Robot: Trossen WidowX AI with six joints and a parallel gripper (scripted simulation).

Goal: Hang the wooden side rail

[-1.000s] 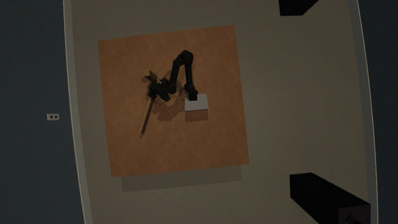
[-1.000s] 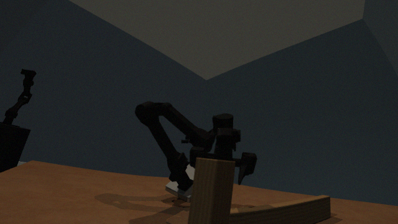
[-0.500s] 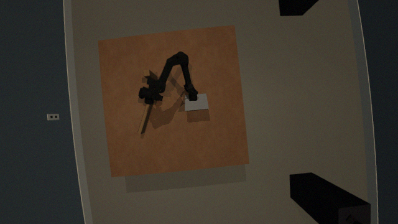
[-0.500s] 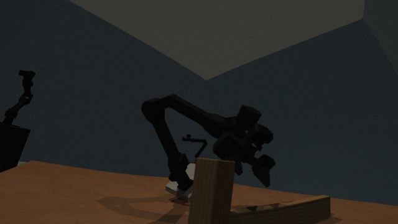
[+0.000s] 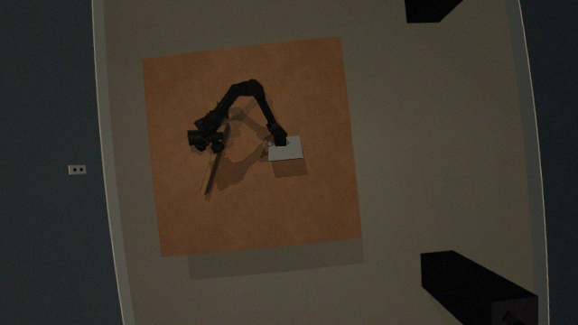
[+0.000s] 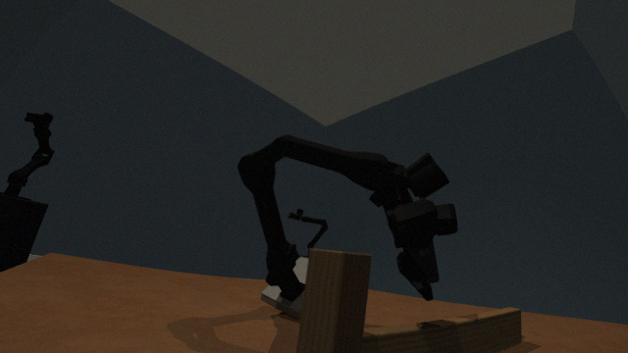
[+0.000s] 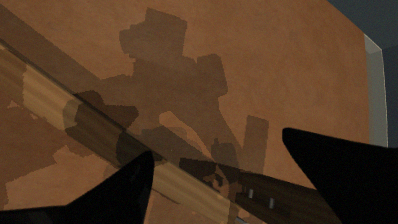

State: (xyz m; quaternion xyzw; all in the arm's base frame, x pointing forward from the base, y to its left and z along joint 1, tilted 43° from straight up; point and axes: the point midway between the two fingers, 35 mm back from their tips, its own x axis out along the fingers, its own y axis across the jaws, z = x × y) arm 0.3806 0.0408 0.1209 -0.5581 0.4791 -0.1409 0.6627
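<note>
Now: gripper tip 14 cm to the left of the headboard post, 5 cm past it and 5 cm above it.
</note>
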